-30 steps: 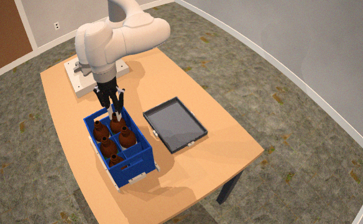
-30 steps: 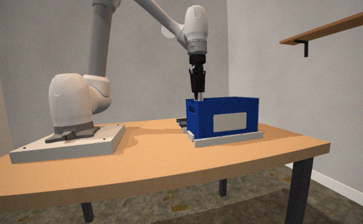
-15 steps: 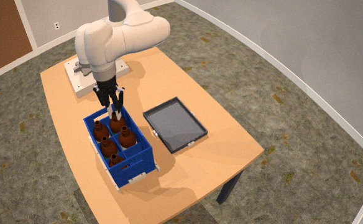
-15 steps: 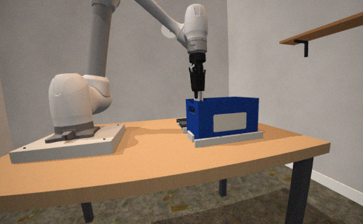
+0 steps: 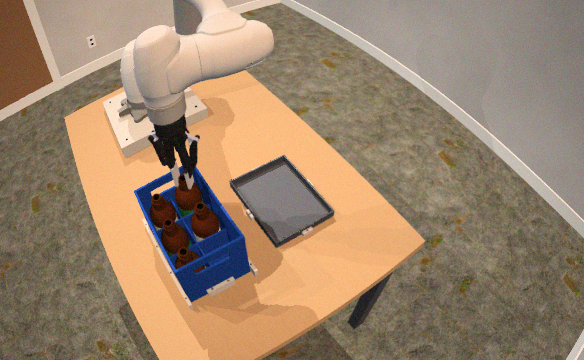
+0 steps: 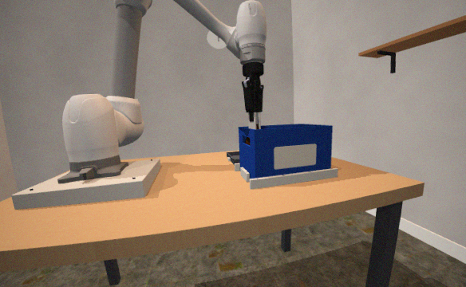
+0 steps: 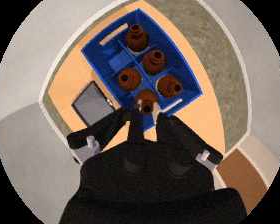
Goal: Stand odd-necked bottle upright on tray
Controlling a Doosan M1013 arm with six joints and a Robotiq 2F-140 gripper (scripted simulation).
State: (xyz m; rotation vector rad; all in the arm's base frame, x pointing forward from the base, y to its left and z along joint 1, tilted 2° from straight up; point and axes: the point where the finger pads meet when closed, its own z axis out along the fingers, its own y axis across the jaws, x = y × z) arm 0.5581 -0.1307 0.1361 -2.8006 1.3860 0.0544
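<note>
My gripper is now 11 cm above the blue crate, 8 cm short of it and 6 cm to the left of it. From my hand the other things lie so: bottle: 11 cm below, 10 cm to the right, 7 cm ahead; then dark tray: 23 cm to the left, 18 cm below, 11 cm ahead.
</note>
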